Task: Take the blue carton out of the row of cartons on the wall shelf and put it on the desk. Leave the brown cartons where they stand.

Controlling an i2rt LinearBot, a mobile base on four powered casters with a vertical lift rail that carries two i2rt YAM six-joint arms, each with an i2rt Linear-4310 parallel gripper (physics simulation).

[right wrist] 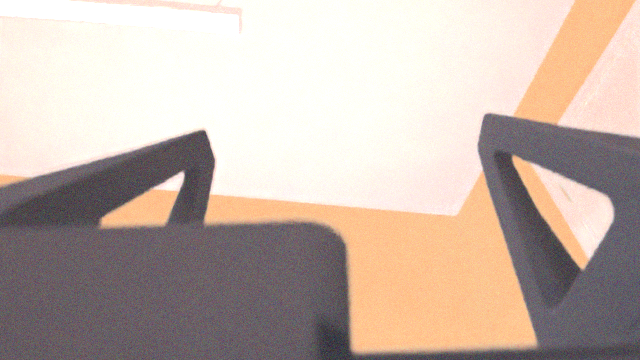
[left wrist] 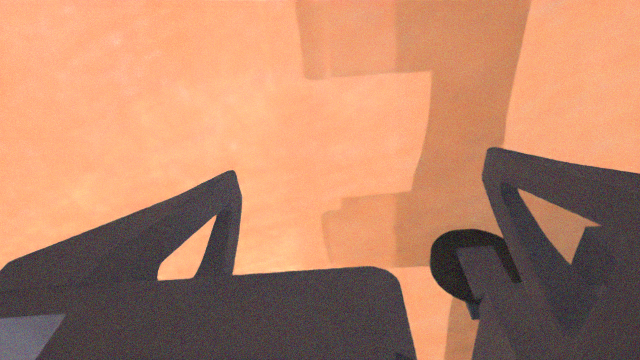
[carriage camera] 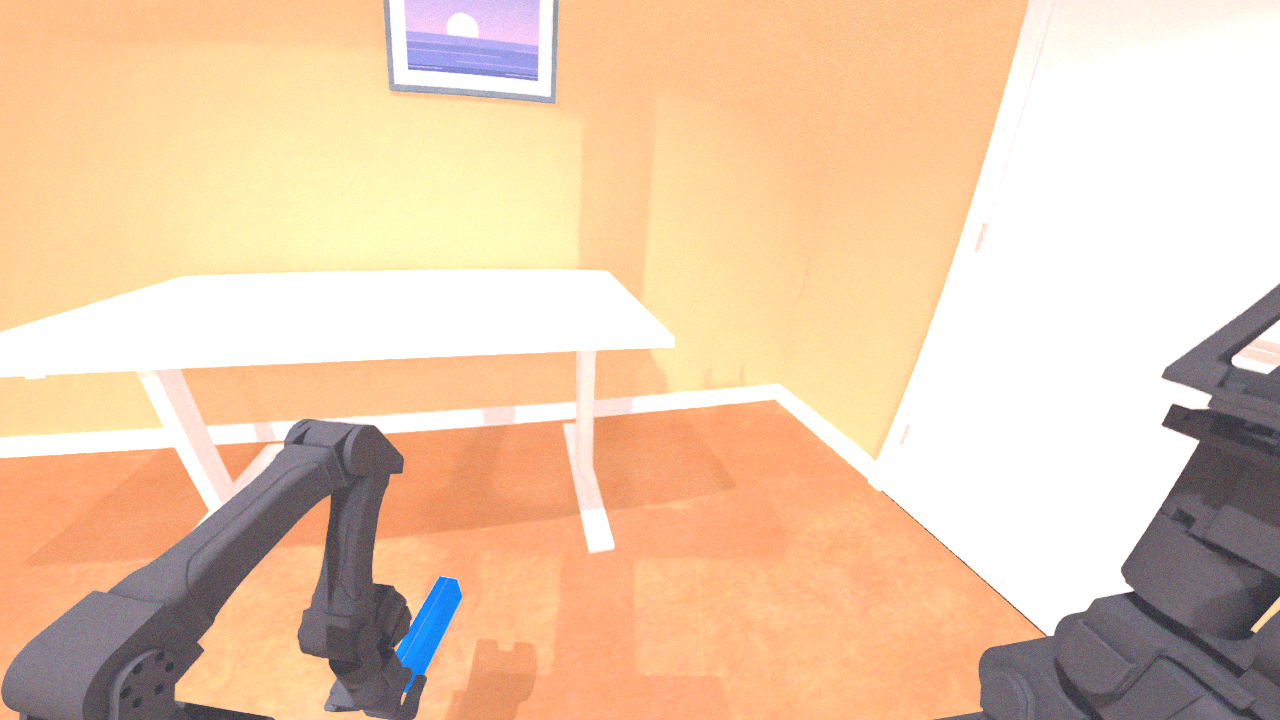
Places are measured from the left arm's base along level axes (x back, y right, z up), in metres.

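Pixels of known places: left gripper, fingertip midpoint: (left wrist: 358, 173) (carriage camera: 388, 710); right gripper, fingertip midpoint: (right wrist: 342, 137).
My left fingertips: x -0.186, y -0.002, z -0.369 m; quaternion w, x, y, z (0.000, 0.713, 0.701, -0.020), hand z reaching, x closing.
Behind a point stands the place of what it marks.
The white desk (carriage camera: 402, 313) {x -0.792, y -0.179, z 0.120 m} stands against the far wall in the carriage camera view. A long, narrow blue box (carriage camera: 436, 622) {x -0.432, y -0.047, z -0.529 m} appears to lie on the floor in front of it, its near end partly hidden by my left gripper; I cannot tell for sure that it is the carton. My left gripper (carriage camera: 374, 702) {x -0.186, y -0.002, z -0.369 m} (left wrist: 358, 173) {x -0.186, y -0.002, z -0.369 m} is open and empty and points down over the floor. My right gripper (right wrist: 342, 137) {x -0.026, y 0.700, z 0.443 m} is open and empty; it is raised, and part of it shows at the right edge of the carriage camera view. The wall shelf and the brown cartons do not show.
A white door (carriage camera: 1109, 223) {x -0.720, y 1.557, z 0.512 m} is at the right. The desk's right leg (carriage camera: 585, 411) {x -1.024, y 0.260, z -0.273 m} and its foot stand on the floor. A framed picture (carriage camera: 472, 94) {x -1.373, y -0.188, z 0.718 m} hangs above the desk. A black caster wheel (left wrist: 444, 265) shows beside a left finger. The white ceiling (right wrist: 345, 75) {x -0.717, y 0.678, z 1.837 m} shows beyond the right fingers.
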